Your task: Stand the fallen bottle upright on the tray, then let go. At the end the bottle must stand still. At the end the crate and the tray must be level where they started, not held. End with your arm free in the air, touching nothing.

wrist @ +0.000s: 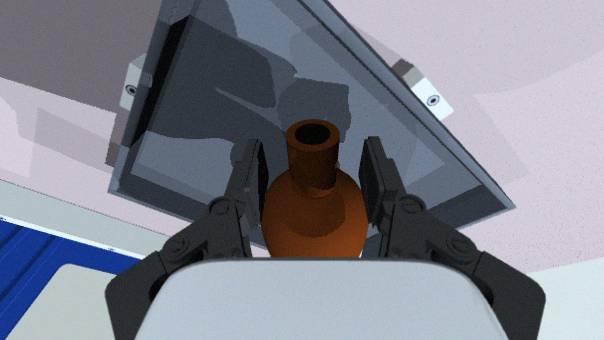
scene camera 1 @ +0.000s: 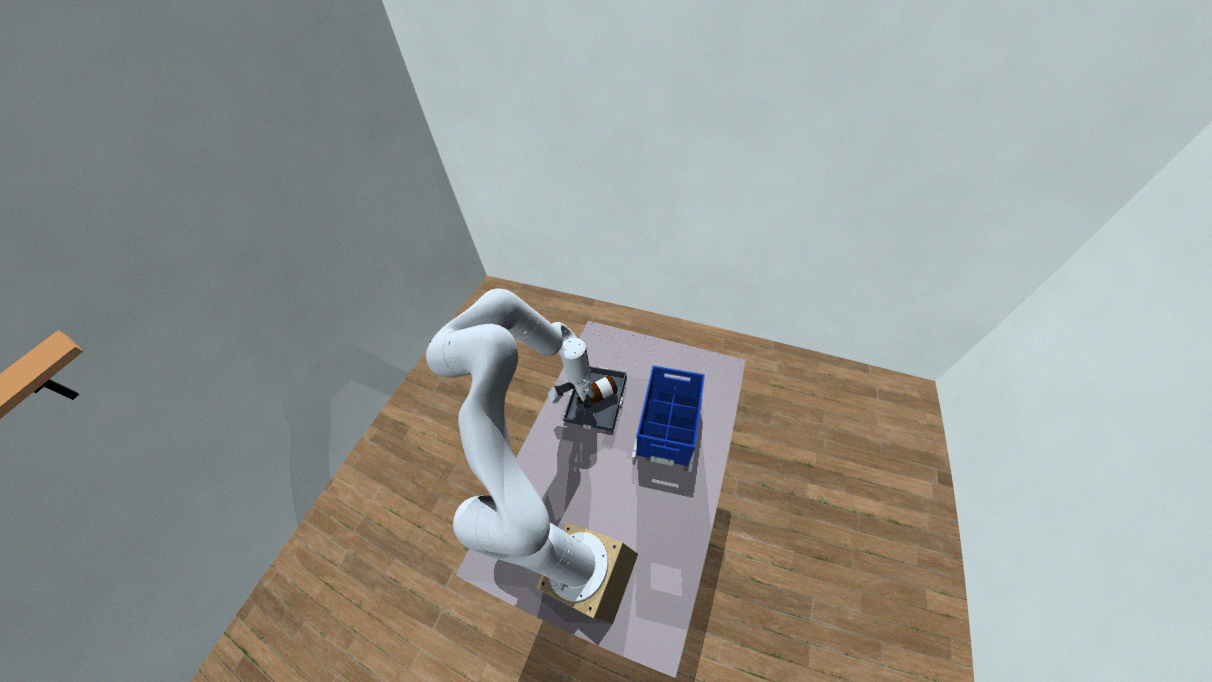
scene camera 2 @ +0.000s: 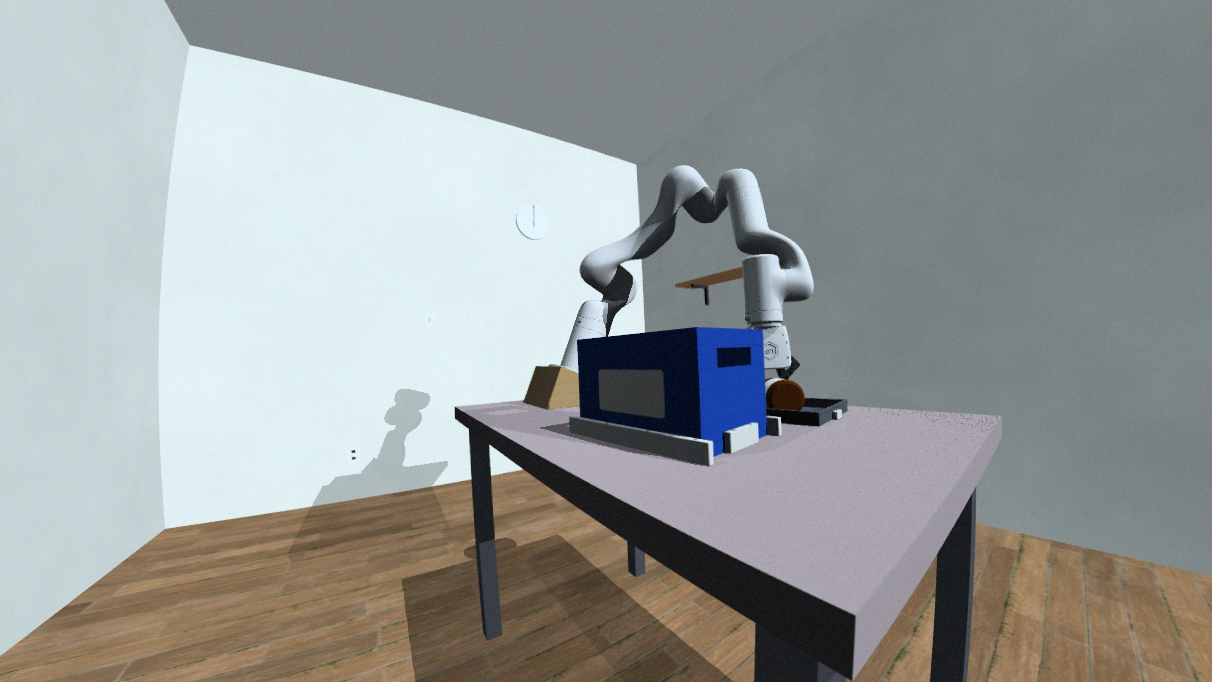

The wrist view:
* my gripper: 312, 156
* brown bottle: 313, 209
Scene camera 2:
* brown bottle: 780, 394
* dark grey tray: 803, 417
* blue crate: 689, 382
